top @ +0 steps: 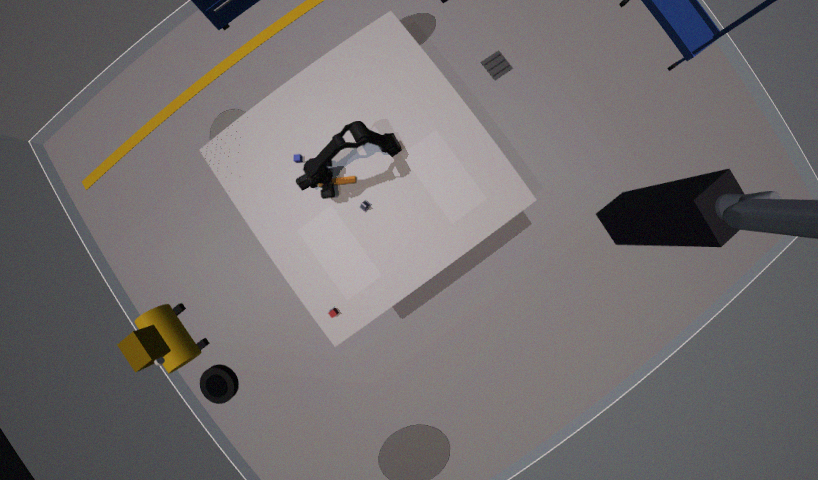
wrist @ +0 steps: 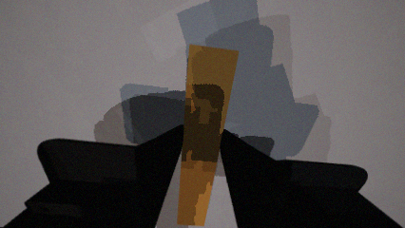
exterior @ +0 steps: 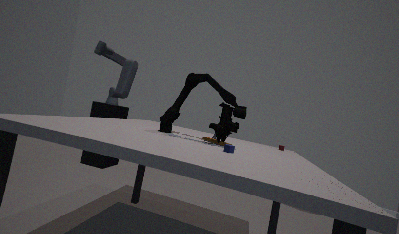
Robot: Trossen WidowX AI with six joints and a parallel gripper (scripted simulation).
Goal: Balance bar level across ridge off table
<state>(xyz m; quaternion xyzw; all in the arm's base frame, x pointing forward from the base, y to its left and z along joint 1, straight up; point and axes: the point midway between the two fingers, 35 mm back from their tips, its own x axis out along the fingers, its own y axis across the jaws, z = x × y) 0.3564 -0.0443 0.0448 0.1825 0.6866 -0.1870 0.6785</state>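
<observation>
The ridge is 20 cm to the left of my gripper tip, 7 cm behind it and 4 cm above it. Round my gripper tip: orange bar: 2 cm behind, 1 cm to the left; then blue cube: 21 cm to the right, 7 cm ahead, 1 cm above; then red cube: 54 cm to the left, 38 cm ahead, 1 cm above.
</observation>
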